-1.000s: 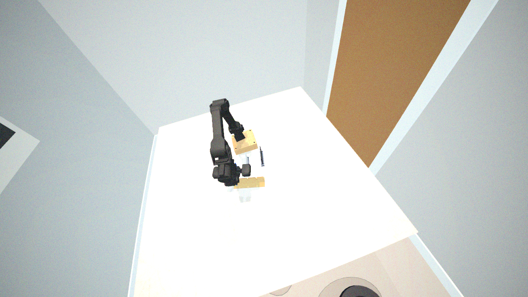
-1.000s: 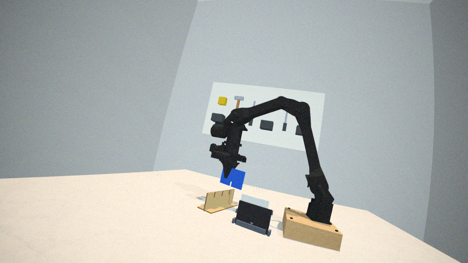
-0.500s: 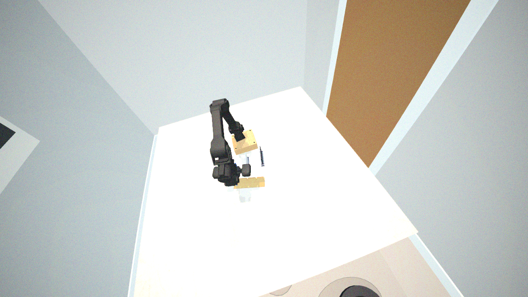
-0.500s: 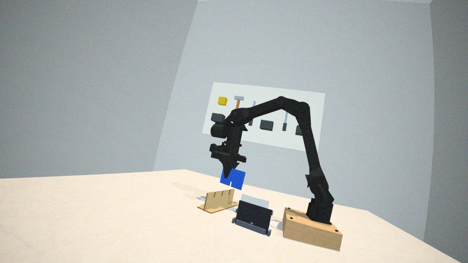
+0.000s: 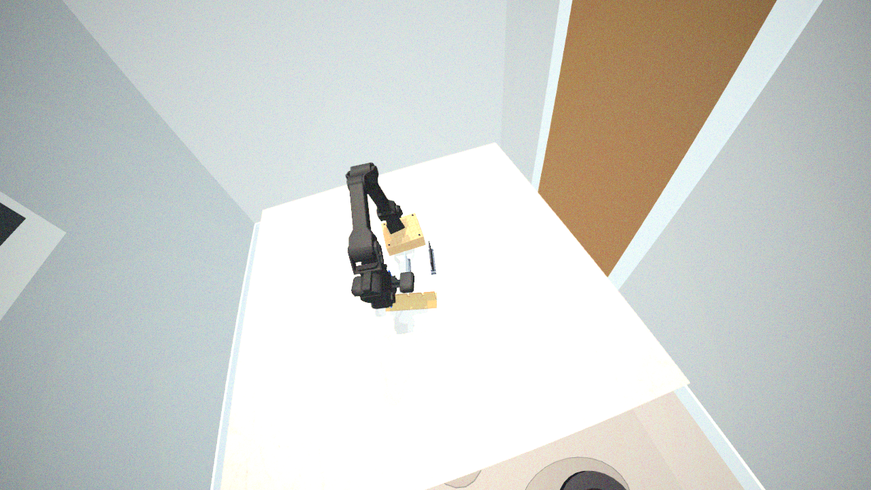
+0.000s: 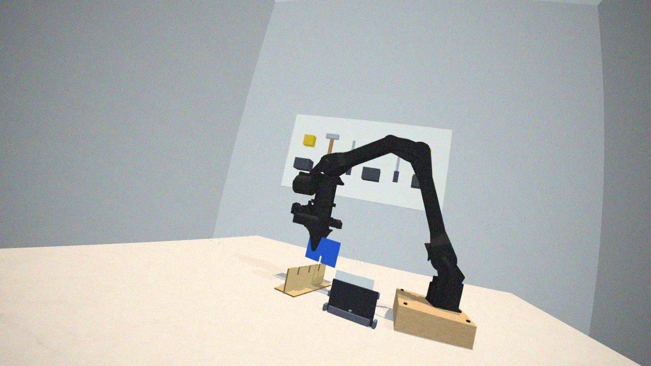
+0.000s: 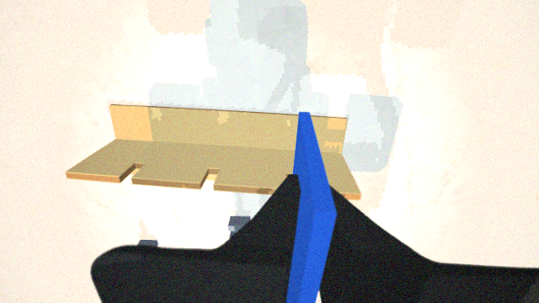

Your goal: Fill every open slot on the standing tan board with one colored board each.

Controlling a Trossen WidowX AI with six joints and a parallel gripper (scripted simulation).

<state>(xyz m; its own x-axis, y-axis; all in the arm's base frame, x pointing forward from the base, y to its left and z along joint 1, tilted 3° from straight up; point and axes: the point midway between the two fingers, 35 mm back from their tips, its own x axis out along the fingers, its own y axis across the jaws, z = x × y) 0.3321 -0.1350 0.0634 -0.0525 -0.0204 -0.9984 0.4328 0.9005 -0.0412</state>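
My gripper tip is now 6 cm to the right of the tan board and 7 cm above it. From my gripper tip the other things lie so: blue board (2 cm behind, 1 cm to the left); then black board (12 cm behind, 20 cm to the left, 6 cm below).
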